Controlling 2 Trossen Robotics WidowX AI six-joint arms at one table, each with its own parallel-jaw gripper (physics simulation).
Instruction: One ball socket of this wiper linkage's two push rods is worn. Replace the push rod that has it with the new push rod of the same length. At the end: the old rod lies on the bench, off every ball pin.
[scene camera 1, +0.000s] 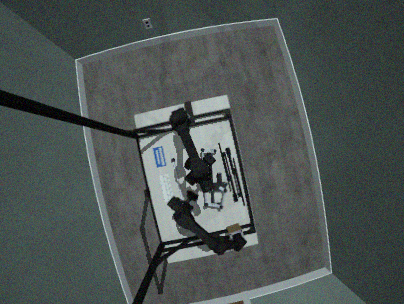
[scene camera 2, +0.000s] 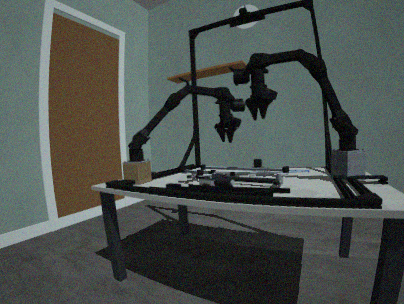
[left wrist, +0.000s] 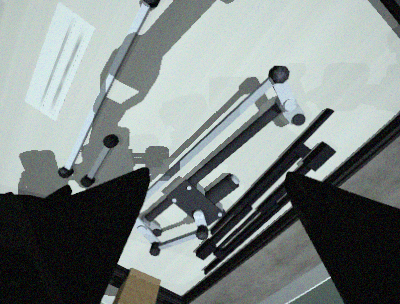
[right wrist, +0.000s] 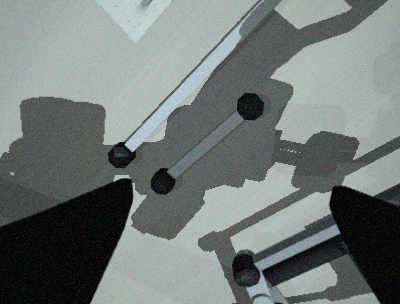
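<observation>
A long loose rod (left wrist: 106, 92) (right wrist: 175, 97) with dark ball sockets lies on the bench beside a short loose rod (left wrist: 100, 161) (right wrist: 207, 142). The wiper linkage carries a long push rod (left wrist: 220, 120) (right wrist: 300, 247) along its dark tube and a short push rod (left wrist: 177, 240) at the motor plate (left wrist: 192, 202). Socket wear cannot be told. My left gripper (scene camera 2: 260, 118) (left wrist: 217, 176) is open and empty, high above the linkage. My right gripper (scene camera 2: 226, 140) (right wrist: 230, 192) is open and empty, above the bench near the short loose rod. The left finger partly hides the linkage in the left wrist view.
Black wiper arms and blades (scene camera 1: 231, 175) (left wrist: 270, 195) lie along the bench edge beside the linkage. A blue tray (scene camera 1: 155, 157) and a white tray (left wrist: 60, 62) (right wrist: 135, 25) are on the far side of the loose rods. Dark frame bars border the bench. The right arm's base block (scene camera 2: 137, 171) is brown.
</observation>
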